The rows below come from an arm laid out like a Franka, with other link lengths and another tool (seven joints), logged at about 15 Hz.
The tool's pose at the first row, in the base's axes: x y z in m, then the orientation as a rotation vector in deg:
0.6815, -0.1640, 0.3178, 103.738, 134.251, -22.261
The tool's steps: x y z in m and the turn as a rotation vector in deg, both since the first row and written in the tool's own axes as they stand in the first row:
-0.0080, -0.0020, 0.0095, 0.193, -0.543, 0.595
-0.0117, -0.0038, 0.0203, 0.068, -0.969, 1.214
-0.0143, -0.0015, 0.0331, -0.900, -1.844, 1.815
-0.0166, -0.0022, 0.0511, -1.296, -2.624, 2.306
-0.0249, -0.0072, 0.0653, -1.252, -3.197, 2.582
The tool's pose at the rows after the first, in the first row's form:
0.6813, -0.1747, 0.3112, 104.142, 133.342, -22.863
0.6801, -0.1817, 0.3021, 104.498, 132.415, -22.971
0.6826, -0.1874, 0.2903, 104.177, 131.028, -22.402
0.6818, -0.1950, 0.2739, 104.043, 129.941, -22.476
0.6786, -0.2081, 0.2632, 103.999, 129.300, -22.948

